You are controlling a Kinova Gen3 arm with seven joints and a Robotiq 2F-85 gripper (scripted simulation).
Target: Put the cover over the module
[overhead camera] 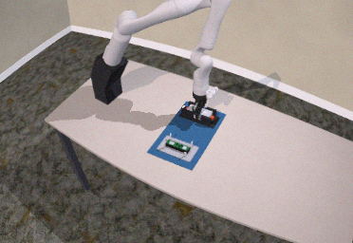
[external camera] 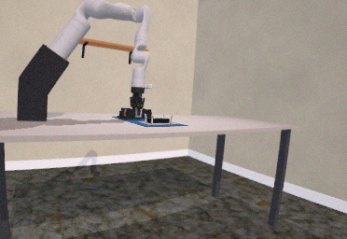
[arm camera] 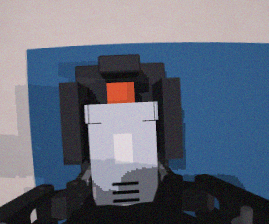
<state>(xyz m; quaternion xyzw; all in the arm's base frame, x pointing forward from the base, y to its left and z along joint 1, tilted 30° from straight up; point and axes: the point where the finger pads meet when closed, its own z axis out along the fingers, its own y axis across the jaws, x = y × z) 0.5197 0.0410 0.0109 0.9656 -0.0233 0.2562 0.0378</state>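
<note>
My hand is right at the light grey cover.
</note>
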